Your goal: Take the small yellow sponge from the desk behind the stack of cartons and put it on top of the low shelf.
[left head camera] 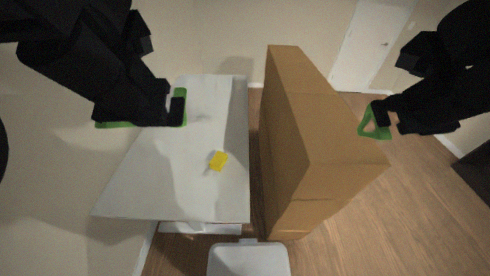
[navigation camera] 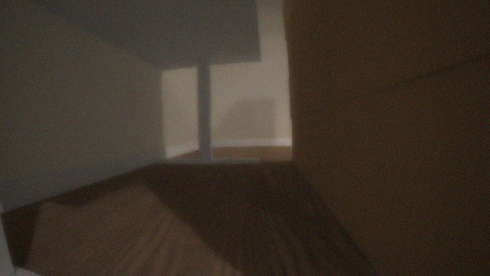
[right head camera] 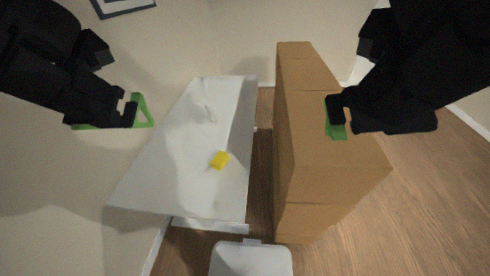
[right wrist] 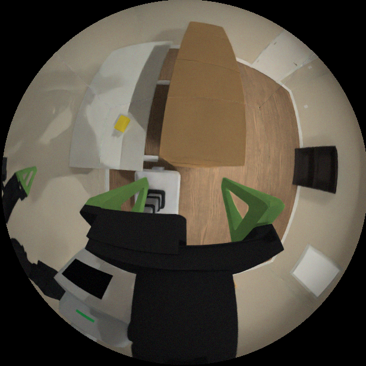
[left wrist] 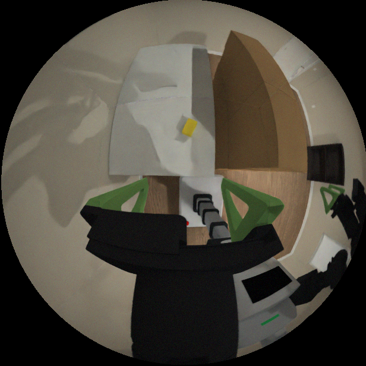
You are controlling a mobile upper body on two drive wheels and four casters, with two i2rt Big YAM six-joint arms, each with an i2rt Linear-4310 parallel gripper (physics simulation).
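Frame: origin at the left arm's base, x ahead, y left, z up, level; metres.
Where they show: left gripper, fingertip midpoint: (left head camera: pixel 162 122) (right head camera: pixel 134 124); right gripper, fingertip midpoint: (left head camera: pixel 378 130) (right head camera: pixel 352 129).
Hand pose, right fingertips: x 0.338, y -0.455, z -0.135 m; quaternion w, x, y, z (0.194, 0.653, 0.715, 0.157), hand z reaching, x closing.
After its pixels a point has its place.
The small yellow sponge (left head camera: pixel 218 161) {x 0.625, y -0.043, z -0.645 m} (right head camera: pixel 220 160) {x 0.628, y -0.051, z -0.645 m} (left wrist: pixel 189 127) (right wrist: pixel 122 123) lies on the white desk (left head camera: pixel 150 190) {x 0.468, y 0.296, z -0.690 m} (right head camera: pixel 155 185) {x 0.473, y 0.305, z -0.690 m} (left wrist: pixel 160 150) (right wrist: pixel 92 145), near its right edge. The tall stack of brown cartons (left head camera: pixel 320 130) {x 0.547, y -0.475, z -0.330 m} (right head camera: pixel 317 125) {x 0.572, y -0.492, z -0.330 m} (left wrist: pixel 250 110) (right wrist: pixel 205 120) (navigation camera: pixel 390 130) {x 0.592, y -0.395, z -1.197 m} stands right of the desk across a narrow gap. My left gripper (left head camera: pixel 147 117) (right head camera: pixel 112 121) (left wrist: pixel 184 181) is open and empty, away from the sponge. My right gripper (left head camera: pixel 412 131) (right head camera: pixel 380 131) (right wrist: pixel 184 181) is open and empty, on the cartons' side. Which shelf is the low shelf is unclear; a dark shelf unit (left wrist: pixel 342 165) (right wrist: pixel 334 170) shows at the right.
My white base (left head camera: pixel 248 261) {x 0.213, y -0.222, z -1.150 m} (right head camera: pixel 250 261) {x 0.216, y -0.225, z -1.150 m} (right wrist: pixel 171 190) stands close to the near ends of the desk and cartons. A desk leg (navigation camera: pixel 205 110) {x 1.688, y 0.131, z -1.066 m} rises under the desk top. A wall borders the desk's left side. A white door (left head camera: pixel 370 45) {x 2.899, y -2.326, z -0.531 m} is at the back right.
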